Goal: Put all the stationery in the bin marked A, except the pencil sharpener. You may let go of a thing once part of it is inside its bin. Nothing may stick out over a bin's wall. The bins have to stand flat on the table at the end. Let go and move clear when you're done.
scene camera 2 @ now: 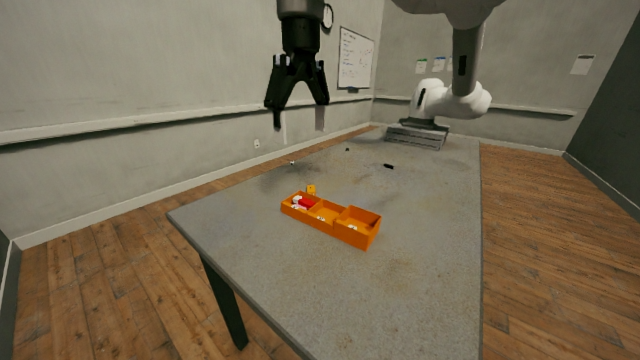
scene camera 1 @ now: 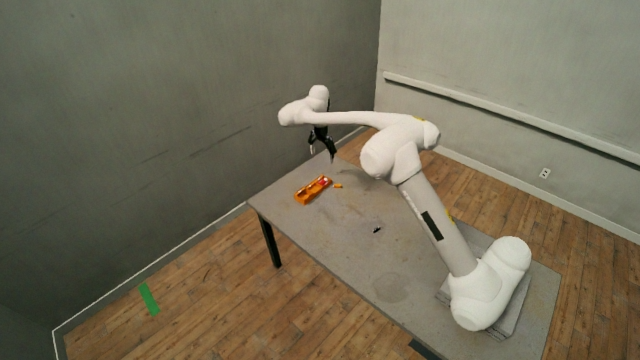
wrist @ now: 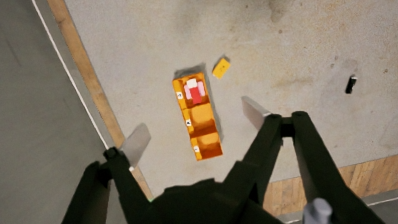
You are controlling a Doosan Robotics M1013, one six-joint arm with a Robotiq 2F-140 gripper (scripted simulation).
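The gripper is visible in the pictures, the wrist view among them, and the scene also shows an orange three-compartment bin tray.
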